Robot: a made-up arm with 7 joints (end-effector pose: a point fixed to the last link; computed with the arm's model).
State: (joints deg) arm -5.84 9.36 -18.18 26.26 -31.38 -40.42 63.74
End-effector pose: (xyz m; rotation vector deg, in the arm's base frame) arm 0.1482 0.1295 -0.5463 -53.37 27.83 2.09
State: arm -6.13 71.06 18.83 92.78 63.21 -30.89 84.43
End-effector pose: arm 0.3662 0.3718 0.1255 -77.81 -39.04 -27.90
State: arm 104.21 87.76 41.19 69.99 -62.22 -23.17 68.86
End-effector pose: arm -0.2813 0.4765 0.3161 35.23 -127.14 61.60
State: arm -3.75 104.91 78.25 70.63 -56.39 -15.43 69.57
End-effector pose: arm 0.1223 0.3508 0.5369 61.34 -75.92 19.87
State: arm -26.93 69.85 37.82 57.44 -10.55 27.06 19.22
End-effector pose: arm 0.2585 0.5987 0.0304 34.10 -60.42 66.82
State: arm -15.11 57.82 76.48 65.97 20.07 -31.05 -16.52
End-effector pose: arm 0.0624 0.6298 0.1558 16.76 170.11 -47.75
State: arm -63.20 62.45 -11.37 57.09 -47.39 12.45 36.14
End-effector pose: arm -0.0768 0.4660 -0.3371 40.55 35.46 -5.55
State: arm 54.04 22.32 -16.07 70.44 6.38 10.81 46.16
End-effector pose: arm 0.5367 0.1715 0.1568 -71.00 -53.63 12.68
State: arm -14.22 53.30 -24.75 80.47 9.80 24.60 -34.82
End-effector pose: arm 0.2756 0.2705 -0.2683 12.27 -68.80 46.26
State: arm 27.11 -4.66 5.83 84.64 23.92 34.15 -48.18
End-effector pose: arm 0.4598 0.1600 -0.0188 -44.35 -65.66 122.10
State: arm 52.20 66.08 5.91 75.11 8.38 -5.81 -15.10
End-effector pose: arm 0.2827 0.4400 0.3286 -35.04 -156.40 33.47
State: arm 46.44 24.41 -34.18 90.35 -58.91 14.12 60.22
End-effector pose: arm 0.4574 -0.0043 0.0972 -2.24 -59.47 -17.63
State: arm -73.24 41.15 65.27 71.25 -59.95 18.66 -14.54
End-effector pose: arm 0.0090 0.5821 -0.0693 82.97 -50.17 6.68
